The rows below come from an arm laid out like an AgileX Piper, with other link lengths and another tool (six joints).
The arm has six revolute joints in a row. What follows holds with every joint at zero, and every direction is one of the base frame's.
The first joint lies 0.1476 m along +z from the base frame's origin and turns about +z.
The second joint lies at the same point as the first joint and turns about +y.
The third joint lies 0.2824 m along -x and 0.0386 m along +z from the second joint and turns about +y.
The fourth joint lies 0.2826 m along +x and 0.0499 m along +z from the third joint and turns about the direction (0.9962, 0, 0.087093).
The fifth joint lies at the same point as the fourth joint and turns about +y.
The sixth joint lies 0.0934 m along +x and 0.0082 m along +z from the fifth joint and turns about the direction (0.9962, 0, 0.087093).
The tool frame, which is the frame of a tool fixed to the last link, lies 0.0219 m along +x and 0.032 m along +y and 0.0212 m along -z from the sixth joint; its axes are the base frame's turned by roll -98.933, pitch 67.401 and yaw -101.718 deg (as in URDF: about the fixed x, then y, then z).
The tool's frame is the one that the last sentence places.
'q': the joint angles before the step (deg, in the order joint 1, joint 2, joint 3, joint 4, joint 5, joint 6). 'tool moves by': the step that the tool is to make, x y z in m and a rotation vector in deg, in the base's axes. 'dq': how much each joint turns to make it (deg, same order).
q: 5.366 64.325 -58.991 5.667 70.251 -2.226
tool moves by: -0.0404 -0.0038 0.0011 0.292 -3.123 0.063
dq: -0.008 -9.703 5.933 0.004 0.637 -0.009
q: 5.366 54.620 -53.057 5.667 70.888 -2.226
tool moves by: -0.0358 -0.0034 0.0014 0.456 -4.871 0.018
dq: -0.023 -9.650 4.582 0.012 0.180 -0.024
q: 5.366 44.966 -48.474 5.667 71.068 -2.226
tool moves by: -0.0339 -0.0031 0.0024 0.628 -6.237 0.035
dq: -0.015 -9.846 3.326 0.057 0.255 -0.016
